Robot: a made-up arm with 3 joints. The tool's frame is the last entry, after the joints. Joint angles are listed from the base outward.
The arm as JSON. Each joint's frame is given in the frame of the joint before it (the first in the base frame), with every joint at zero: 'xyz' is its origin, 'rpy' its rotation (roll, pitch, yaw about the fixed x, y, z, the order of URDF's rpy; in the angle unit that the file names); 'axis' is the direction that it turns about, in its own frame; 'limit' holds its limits. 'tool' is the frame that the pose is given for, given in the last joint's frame.
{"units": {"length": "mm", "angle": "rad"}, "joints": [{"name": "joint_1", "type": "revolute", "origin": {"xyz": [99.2, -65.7, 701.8], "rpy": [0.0, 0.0, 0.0]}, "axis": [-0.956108, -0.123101, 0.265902], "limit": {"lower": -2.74, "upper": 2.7}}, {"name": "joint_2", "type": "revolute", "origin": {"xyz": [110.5, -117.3, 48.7], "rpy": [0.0, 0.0, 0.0]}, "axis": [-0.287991, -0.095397, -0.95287], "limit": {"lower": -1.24, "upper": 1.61}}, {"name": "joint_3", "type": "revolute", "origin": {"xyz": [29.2, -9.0, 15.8], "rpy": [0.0, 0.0, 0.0]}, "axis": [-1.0, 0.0, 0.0], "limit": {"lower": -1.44, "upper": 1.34}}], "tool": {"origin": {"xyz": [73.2, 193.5, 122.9], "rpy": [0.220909, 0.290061, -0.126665]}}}
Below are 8 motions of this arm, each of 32 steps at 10 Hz.
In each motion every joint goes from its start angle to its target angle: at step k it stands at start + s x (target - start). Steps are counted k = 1, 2, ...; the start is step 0. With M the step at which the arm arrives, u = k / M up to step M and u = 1 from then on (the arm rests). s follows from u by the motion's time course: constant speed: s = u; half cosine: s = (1 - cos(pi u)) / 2; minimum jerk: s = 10 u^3 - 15 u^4 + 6 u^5.
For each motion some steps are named. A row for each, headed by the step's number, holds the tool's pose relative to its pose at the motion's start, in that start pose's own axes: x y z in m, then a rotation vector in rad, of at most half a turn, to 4 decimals.
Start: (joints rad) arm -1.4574 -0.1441 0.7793
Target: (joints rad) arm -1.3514 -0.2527 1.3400
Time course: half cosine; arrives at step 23
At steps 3, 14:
3: -0.0002 0.0023 -0.0049 -0.0256 -0.0073 -0.0017
14: 0.0025 0.0185 -0.0828 -0.4095 -0.1289 -0.0335

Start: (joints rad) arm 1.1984 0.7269 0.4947
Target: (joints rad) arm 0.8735 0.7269 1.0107
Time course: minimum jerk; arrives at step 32
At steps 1, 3, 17, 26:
1: 0.0000 0.0000 0.0000 -0.0001 0.0001 0.0000
3: 0.0004 0.0002 -0.0010 -0.0024 0.0014 -0.0007
17: 0.0241 0.0099 -0.0786 -0.1961 0.1061 -0.0326
26: 0.0292 0.0133 -0.1368 -0.3379 0.1771 -0.0315

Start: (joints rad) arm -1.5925 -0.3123 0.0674
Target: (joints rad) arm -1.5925 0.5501 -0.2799
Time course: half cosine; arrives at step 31
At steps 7, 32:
7: 0.0167 -0.0078 0.0102 0.0404 -0.0238 -0.0887
32: 0.0773 -0.1006 0.0868 0.3262 -0.3164 -0.6917

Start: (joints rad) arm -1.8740 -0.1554 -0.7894
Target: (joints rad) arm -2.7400 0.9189 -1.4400
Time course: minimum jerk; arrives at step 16
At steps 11, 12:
11: -0.1192 -0.3213 0.1085 1.1345 -0.7415 -0.2296
12: -0.1340 -0.3485 0.0964 1.2250 -0.8160 -0.2630

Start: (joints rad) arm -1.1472 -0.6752 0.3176
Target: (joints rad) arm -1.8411 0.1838 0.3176
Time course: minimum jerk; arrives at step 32
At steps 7, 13, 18, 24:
7: 0.0102 -0.0112 0.0041 0.0464 -0.0188 -0.0619
13: 0.0437 -0.0576 0.0153 0.2150 -0.0604 -0.2773
18: 0.0763 -0.1216 0.0167 0.4144 -0.0610 -0.5174
24: 0.1017 -0.1904 0.0005 0.6125 -0.0122 -0.7436

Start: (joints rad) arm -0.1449 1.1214 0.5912
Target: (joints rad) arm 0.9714 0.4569 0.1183
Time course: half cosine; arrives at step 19
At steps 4, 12, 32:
4: -0.0327 -0.0059 0.0283 0.0416 -0.1180 0.0568
12: -0.2529 -0.0421 0.0620 0.0661 -0.7074 0.4656
32: -0.3461 -0.0607 0.0086 -0.0642 -0.9265 0.6867

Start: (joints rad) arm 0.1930 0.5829 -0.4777
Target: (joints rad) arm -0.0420 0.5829 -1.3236
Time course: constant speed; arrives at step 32
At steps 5, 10, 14, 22, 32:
5: 0.0026 -0.0212 0.0309 0.1547 0.0402 0.0168
10: 0.0066 -0.0475 0.0589 0.3102 0.0775 0.0323
14: 0.0106 -0.0718 0.0788 0.4352 0.1050 0.0438
22: 0.0202 -0.1280 0.1099 0.6867 0.1540 0.0649
32: 0.0335 -0.2086 0.1297 1.0035 0.2028 0.0882

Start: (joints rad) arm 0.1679 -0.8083 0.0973
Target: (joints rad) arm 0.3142 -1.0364 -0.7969
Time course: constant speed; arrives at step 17
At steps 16, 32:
16: 0.0055 -0.0832 0.1345 0.6902 0.3643 0.3161
32: 0.0103 -0.0906 0.1396 0.7341 0.3919 0.3294

